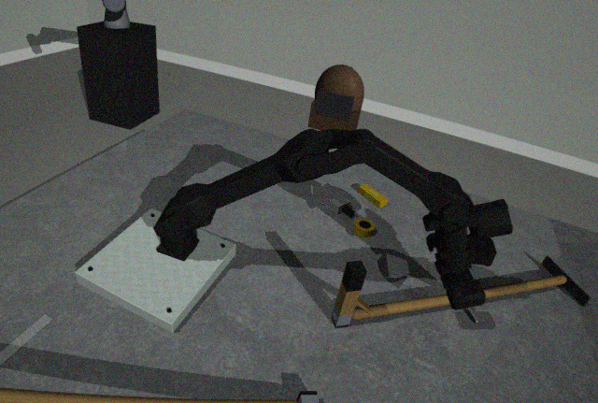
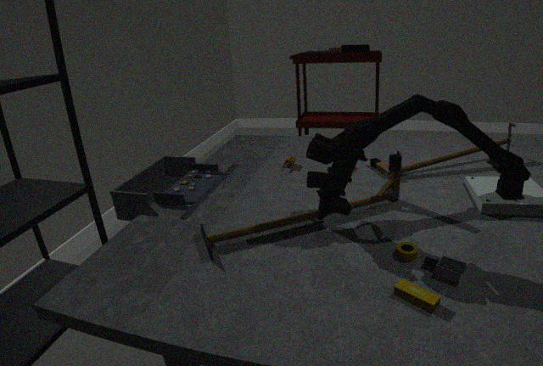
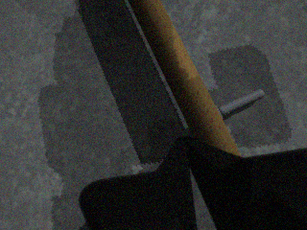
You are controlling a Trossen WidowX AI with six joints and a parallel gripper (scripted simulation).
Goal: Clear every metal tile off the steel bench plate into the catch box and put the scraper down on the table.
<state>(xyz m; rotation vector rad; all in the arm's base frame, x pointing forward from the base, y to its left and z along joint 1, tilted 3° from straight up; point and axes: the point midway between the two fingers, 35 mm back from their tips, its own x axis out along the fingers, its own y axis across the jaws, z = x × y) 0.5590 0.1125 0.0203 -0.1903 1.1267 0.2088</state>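
My gripper tip is 5 cm below the long scraper, 2 cm short of it and 1 cm to the left of it. Round my gripper tip: yellow level 29 cm to the left, 22 cm behind; then grey clamp 28 cm behind, 20 cm to the left; then yellow tape roll 22 cm behind, 14 cm to the left.
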